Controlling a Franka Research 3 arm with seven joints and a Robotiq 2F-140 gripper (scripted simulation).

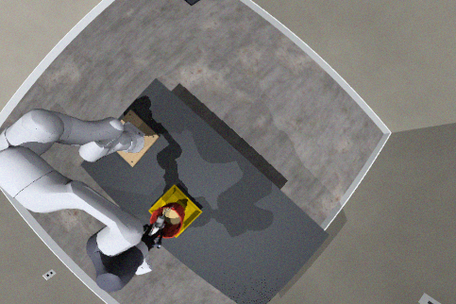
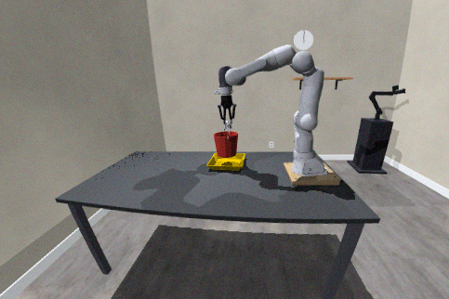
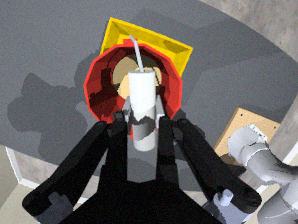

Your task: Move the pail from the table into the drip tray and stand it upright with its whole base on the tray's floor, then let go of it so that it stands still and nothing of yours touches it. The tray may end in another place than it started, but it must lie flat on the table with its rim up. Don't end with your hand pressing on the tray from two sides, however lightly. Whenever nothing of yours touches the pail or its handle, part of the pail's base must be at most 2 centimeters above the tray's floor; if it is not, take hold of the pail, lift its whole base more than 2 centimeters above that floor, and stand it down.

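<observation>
My hand is 30 mm above the pail wire handle and 10 mm short of it. Also, from my hand: red pail: 90 mm below, 10 mm to the left, 10 mm ahead; yellow drip tray: 300 mm below, 20 mm ahead.
</observation>
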